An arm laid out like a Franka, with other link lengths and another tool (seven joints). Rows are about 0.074 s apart.
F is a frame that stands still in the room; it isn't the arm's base.
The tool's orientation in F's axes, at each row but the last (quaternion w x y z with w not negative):
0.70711, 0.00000, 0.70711, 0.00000
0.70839, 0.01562, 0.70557, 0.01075
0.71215, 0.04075, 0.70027, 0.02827
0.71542, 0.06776, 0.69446, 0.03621
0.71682, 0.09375, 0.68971, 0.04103
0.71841, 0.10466, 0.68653, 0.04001
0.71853, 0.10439, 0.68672, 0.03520
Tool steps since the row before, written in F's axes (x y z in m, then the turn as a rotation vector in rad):
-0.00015, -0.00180, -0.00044, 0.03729, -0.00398, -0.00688
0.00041, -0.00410, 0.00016, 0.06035, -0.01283, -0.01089
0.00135, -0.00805, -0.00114, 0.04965, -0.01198, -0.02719
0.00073, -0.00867, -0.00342, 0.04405, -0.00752, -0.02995
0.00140, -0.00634, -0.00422, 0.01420, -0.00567, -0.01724
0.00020, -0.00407, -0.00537, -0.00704, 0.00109, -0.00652
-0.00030, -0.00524, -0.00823, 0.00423, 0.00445, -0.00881
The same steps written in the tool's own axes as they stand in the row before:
0.00044, -0.00180, -0.00015, 0.00688, -0.00398, 0.03729
-0.00031, -0.00409, 0.00044, 0.01065, -0.01282, 0.06040
0.00037, -0.00810, 0.00148, 0.02677, -0.01374, 0.04942
0.00214, -0.00904, 0.00104, 0.02996, -0.00998, 0.04355
0.00301, -0.00691, 0.00176, 0.01649, -0.00784, 0.01406
0.00444, -0.00505, 0.00040, 0.00622, -0.00088, -0.00734
0.00703, -0.00677, -0.00005, 0.00972, 0.00299, 0.00344

